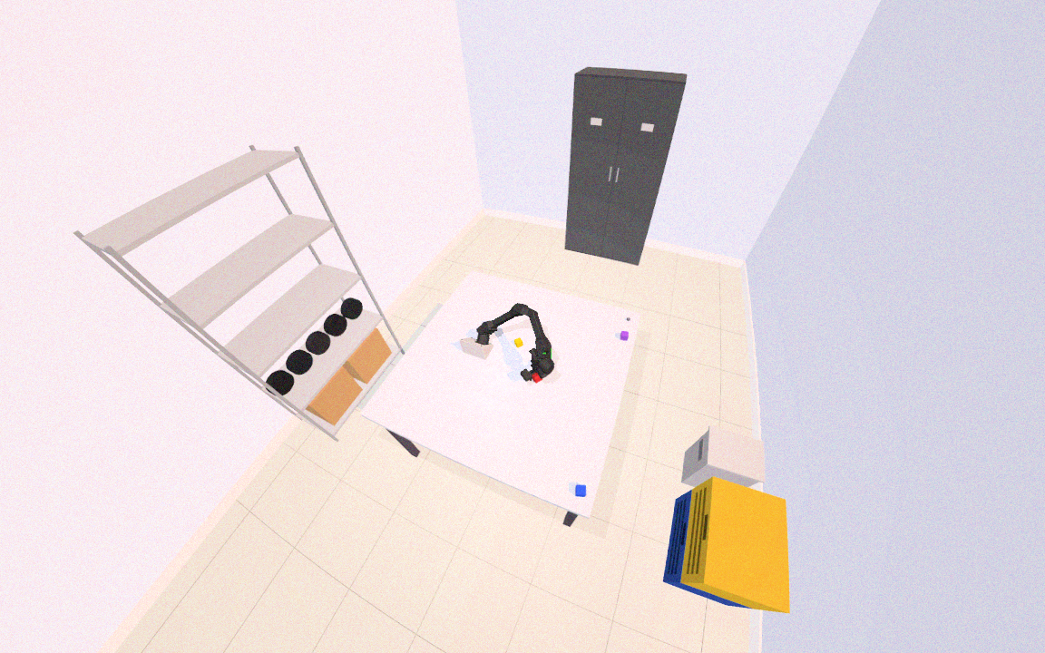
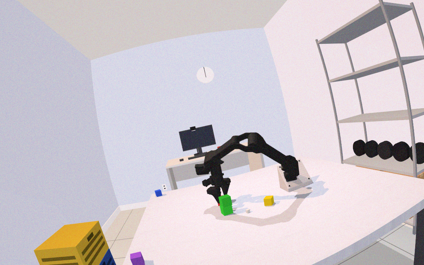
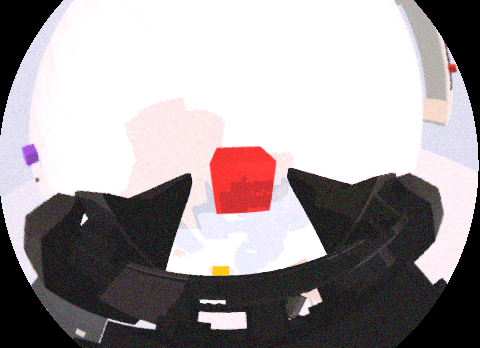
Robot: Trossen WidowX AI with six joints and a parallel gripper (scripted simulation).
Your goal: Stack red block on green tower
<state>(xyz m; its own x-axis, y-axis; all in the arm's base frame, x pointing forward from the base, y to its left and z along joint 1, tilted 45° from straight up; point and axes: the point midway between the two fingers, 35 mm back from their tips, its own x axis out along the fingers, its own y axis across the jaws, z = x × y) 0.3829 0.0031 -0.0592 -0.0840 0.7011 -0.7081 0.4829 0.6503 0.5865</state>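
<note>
The red block lies right at my gripper tip. From my gripper tip the other things lie so: yellow block 21 cm behind, 17 cm to the left, 1 cm below; then purple block 50 cm to the left, 36 cm ahead, 1 cm below; then tiny white piece 20 cm to the left, 10 cm behind, 2 cm below.
</note>
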